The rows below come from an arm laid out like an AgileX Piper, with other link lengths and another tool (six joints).
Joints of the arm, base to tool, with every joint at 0 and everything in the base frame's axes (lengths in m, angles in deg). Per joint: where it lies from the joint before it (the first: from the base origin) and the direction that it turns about. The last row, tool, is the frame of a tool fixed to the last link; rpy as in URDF.
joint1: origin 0 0 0.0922 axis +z
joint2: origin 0 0 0 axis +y
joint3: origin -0.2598 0 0.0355 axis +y
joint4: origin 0.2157 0 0.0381 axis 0.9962 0 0.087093
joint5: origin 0 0 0 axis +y
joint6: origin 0.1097 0 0.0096 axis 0.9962 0 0.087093
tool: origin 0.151 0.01 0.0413 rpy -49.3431 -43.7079 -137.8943
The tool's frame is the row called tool.
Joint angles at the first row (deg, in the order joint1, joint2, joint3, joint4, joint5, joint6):
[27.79 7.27 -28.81 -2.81 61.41 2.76]
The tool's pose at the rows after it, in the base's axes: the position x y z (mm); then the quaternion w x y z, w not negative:
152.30, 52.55, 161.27, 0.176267, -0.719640, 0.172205, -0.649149
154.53, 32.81, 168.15, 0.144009, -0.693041, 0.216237, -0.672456
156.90, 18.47, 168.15, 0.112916, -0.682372, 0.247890, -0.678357
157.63, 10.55, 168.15, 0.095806, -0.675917, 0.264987, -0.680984
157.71, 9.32, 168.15, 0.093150, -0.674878, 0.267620, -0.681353
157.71, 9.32, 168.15, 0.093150, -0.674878, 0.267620, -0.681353
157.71, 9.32, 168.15, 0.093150, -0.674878, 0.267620, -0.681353
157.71, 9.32, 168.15, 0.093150, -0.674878, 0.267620, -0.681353
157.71, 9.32, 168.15, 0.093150, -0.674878, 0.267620, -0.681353
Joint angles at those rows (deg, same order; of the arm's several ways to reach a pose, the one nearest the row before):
[19.77 2.31 -28.81 -2.81 61.41 2.75]
[12.75 -0.16 -28.81 -2.82 61.42 2.76]
[7.47 -0.16 -28.81 -2.82 61.41 2.76]
[4.59 -0.16 -28.81 -2.82 61.41 2.76]
[4.14 -0.16 -28.81 -2.82 61.41 2.76]
[4.14 -0.16 -28.81 -2.82 61.41 2.76]
[4.14 -0.16 -28.81 -2.82 61.41 2.76]
[4.14 -0.16 -28.81 -2.82 61.41 2.76]
[4.14 -0.16 -28.81 -2.82 61.41 2.76]

